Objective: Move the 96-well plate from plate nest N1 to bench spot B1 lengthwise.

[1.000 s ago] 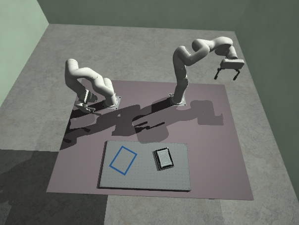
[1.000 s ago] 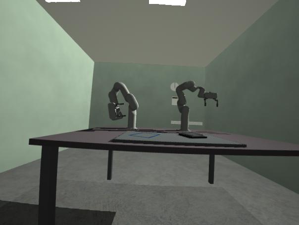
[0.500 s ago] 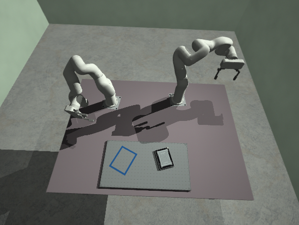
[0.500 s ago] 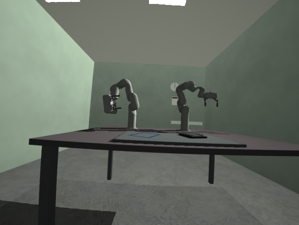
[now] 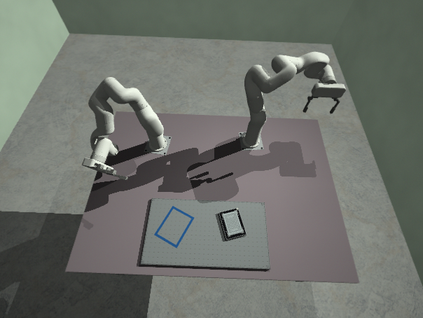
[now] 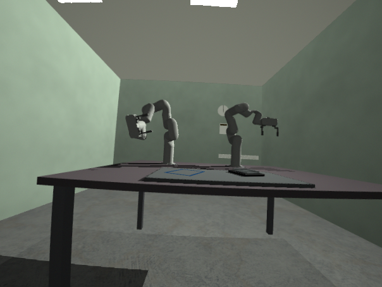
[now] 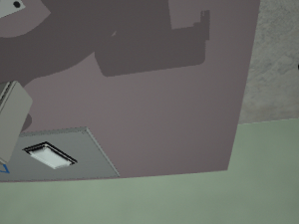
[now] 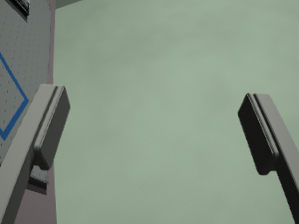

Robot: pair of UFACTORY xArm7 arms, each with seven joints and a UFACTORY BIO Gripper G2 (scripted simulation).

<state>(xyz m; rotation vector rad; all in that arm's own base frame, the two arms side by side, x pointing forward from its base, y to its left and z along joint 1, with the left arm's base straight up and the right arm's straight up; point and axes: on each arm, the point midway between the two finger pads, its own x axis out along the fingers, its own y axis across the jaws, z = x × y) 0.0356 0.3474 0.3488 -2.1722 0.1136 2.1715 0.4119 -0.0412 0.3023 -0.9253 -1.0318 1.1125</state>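
My right gripper is now 20 cm short of the white 96-well plate, 60 cm to the right of it and 27 cm above it. From my right hand the other things lie so: black plate nest 20 cm ahead, 60 cm to the left, 28 cm below.
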